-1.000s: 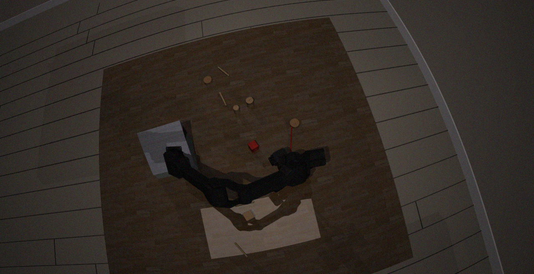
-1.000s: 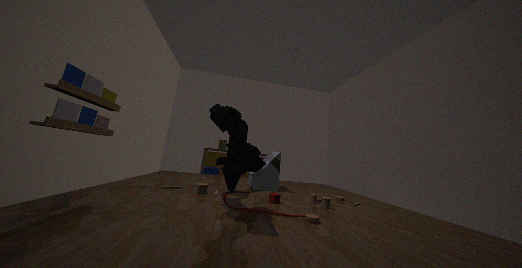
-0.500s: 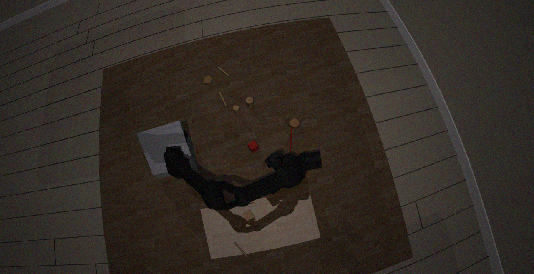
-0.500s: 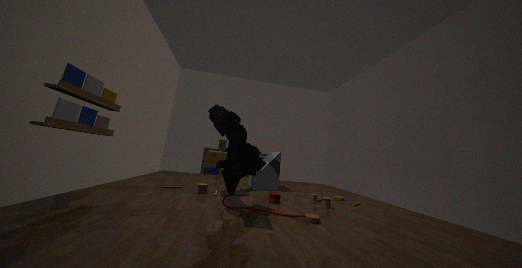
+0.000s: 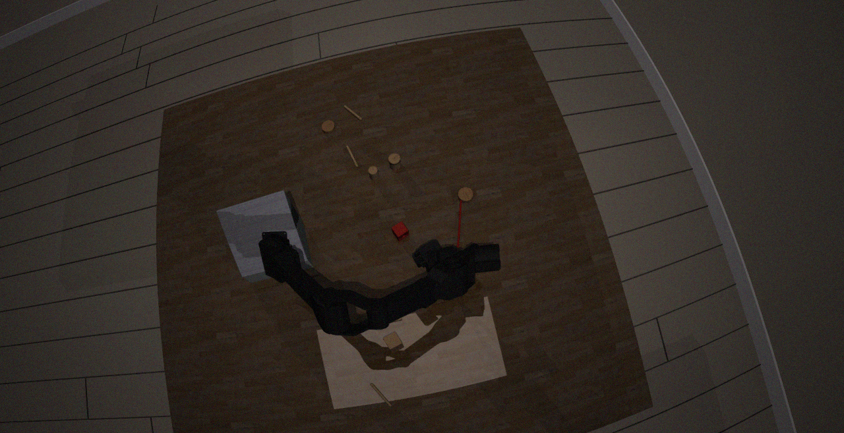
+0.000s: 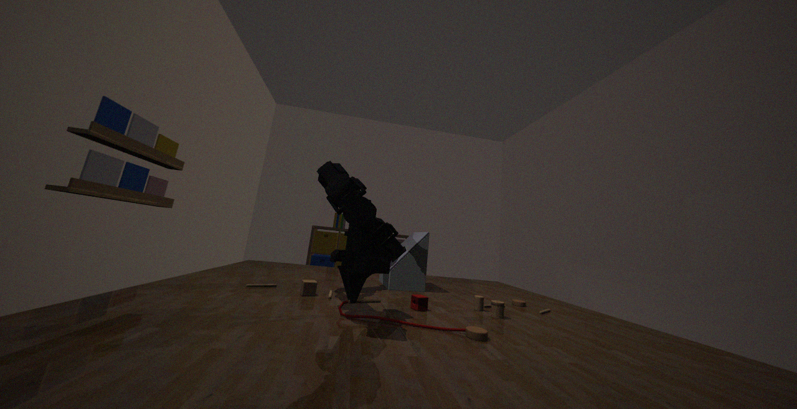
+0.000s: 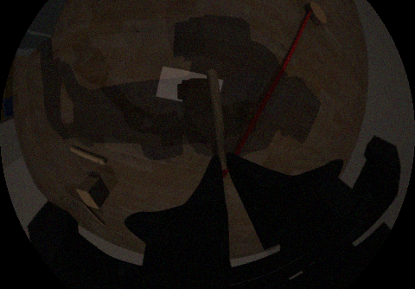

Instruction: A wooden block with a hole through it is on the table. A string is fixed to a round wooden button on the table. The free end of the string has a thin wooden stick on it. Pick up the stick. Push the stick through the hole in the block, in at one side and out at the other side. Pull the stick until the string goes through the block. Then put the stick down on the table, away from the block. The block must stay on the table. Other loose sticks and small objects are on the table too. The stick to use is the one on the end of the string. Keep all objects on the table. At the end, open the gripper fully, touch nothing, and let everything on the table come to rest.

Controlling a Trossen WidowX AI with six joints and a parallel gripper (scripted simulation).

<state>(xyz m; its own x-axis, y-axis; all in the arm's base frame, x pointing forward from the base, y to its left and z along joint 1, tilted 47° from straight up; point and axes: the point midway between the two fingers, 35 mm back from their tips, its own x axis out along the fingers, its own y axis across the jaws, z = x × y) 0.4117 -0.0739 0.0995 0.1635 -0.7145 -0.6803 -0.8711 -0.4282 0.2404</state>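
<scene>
Right now my gripper tip is 10 cm past the red cube, 16 cm to the right of it and 1 cm above it. The rest, counted from my gripper tip: small wooden block (15 cm behind, 13 cm to the right, 1 cm below).
</scene>
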